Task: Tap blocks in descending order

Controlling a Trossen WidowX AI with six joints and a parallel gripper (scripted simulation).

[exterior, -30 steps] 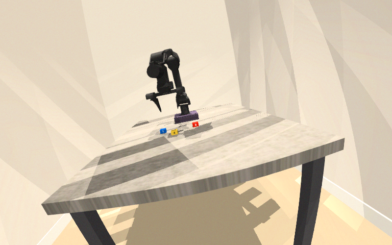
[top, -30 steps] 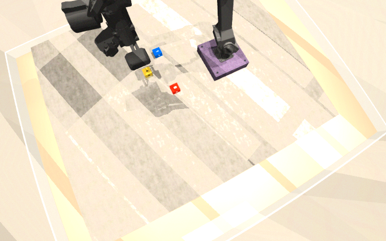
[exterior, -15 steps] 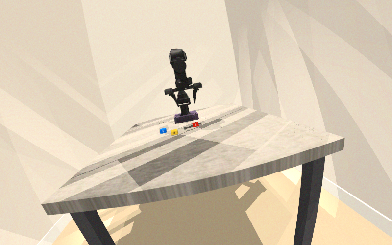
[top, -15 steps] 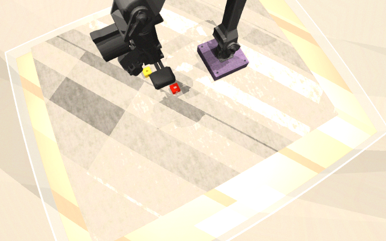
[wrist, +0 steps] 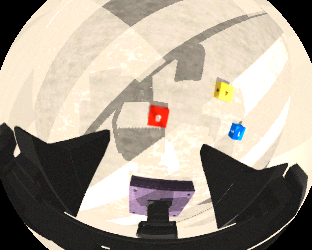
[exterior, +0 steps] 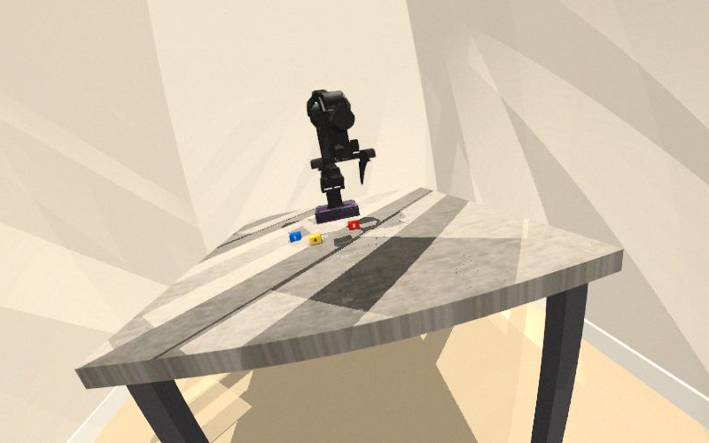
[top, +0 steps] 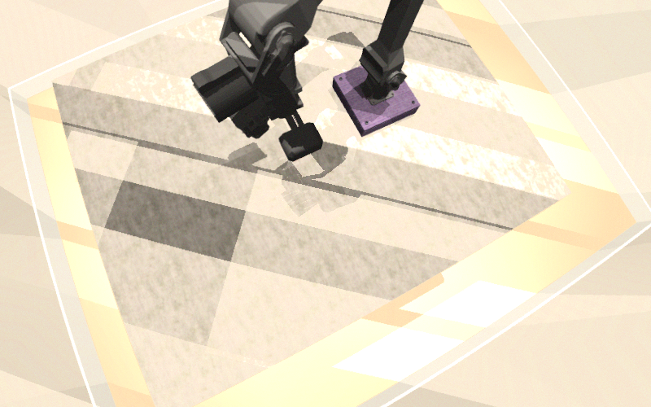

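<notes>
My gripper tip is 120 mm above the red block and 10 mm past it. Round my gripper tip: yellow block 120 mm to the right, 120 mm below, 60 mm ahead; then blue block 190 mm to the right, 120 mm below, 20 mm behind.
</notes>
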